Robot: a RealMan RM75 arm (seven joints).
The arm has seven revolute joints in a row. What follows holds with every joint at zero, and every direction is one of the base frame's. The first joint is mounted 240.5 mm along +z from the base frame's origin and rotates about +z. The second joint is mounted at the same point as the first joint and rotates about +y. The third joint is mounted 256 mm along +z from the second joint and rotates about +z. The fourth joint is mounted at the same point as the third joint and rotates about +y. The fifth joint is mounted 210 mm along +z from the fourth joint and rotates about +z. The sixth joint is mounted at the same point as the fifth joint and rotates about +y. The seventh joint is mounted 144 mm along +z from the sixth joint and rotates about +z. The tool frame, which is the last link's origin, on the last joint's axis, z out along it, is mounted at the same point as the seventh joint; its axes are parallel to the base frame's.
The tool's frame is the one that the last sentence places.
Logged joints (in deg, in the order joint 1, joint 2, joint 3, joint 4, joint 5, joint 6, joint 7), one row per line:
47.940, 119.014, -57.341, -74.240, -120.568, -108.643, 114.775
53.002, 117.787, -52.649, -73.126, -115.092, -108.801, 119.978
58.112, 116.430, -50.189, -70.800, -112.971, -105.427, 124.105
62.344, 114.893, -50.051, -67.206, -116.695, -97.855, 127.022
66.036, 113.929, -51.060, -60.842, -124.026, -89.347, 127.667
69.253, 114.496, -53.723, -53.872, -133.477, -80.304, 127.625
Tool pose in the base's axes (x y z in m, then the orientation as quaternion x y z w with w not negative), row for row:
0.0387, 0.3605, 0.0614, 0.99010, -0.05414, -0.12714, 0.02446
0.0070, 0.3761, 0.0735, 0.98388, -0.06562, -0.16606, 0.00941
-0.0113, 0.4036, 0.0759, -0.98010, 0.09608, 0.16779, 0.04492
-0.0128, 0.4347, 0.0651, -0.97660, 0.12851, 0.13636, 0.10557
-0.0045, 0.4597, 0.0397, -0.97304, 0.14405, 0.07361, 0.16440
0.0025, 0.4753, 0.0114, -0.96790, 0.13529, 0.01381, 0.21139
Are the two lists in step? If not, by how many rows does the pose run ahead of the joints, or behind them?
The pose runs 1 row ahead of the joints: the pose in row i belongs to the joints in row i + 1.
